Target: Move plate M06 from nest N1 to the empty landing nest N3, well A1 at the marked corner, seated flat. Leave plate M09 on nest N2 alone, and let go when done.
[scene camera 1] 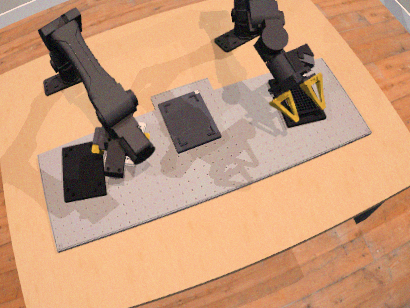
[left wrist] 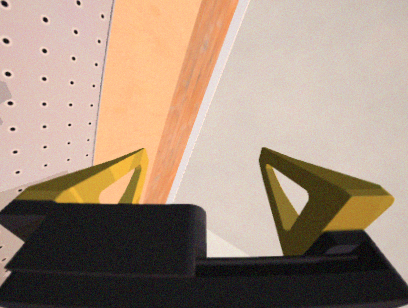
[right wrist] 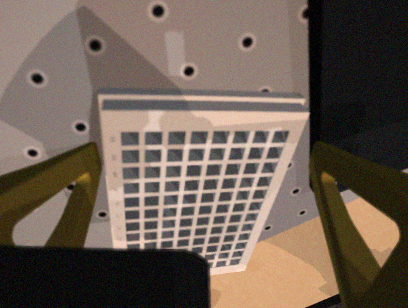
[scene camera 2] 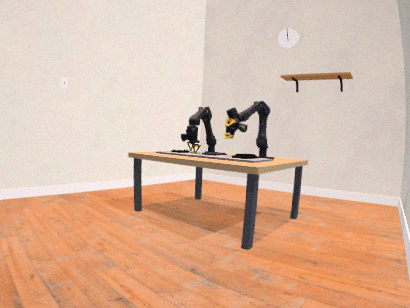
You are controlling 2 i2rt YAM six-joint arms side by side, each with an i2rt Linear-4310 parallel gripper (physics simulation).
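Note:
A white gridded plate is over the pegboard beside the black nest at the left of scene camera 1. I cannot read its label or tell whether it lies fully flat. My right gripper is open, with a finger on each side of it. The grey middle nest holds no plate and has a white mark at its top right corner. A dark gridded plate sits on the right-hand nest. My left gripper is open and empty above it. Nest labels cannot be read.
The black left-hand nest holds no visible plate. The pegboard carries the nests. The wooden table extends around it. Both arm bases stand along the table's upper side in scene camera 1.

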